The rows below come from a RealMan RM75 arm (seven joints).
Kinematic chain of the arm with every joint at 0, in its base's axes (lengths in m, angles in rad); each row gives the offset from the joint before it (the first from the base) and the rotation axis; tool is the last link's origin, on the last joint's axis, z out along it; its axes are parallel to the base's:
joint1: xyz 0 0 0.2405 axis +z
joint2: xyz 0 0 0 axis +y
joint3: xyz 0 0 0.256 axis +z
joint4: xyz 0 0 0 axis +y
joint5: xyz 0 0 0.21 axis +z
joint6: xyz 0 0 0 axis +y
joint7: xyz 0 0 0.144 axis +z
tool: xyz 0 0 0
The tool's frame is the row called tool.
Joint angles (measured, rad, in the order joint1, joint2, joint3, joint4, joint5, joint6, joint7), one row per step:
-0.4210 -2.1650 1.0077 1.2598 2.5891 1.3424 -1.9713
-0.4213 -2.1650 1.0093 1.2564 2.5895 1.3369 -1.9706
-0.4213 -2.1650 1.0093 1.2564 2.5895 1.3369 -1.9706
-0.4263 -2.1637 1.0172 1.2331 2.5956 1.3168 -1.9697
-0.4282 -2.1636 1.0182 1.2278 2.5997 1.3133 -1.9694
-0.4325 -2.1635 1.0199 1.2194 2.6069 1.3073 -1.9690
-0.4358 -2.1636 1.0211 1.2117 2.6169 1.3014 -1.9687
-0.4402 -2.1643 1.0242 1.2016 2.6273 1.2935 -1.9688
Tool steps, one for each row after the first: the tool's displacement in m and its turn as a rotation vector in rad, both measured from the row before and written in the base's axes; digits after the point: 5 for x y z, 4 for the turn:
-0.00038 0.00041 -0.00055 0.0015 0.0014 -0.0007
0.00000 0.00000 0.00000 0.0000 0.0000 0.0000
-0.00240 0.00133 -0.00376 -0.0030 0.0079 0.0026
-0.00068 0.00027 -0.00077 -0.0017 0.0038 0.0010
-0.00070 0.00080 -0.00121 -0.0025 0.0068 0.0003
-0.00131 0.00048 -0.00096 -0.0023 0.0093 0.0018
-0.00104 0.00067 -0.00182 -0.0036 0.0095 0.0010

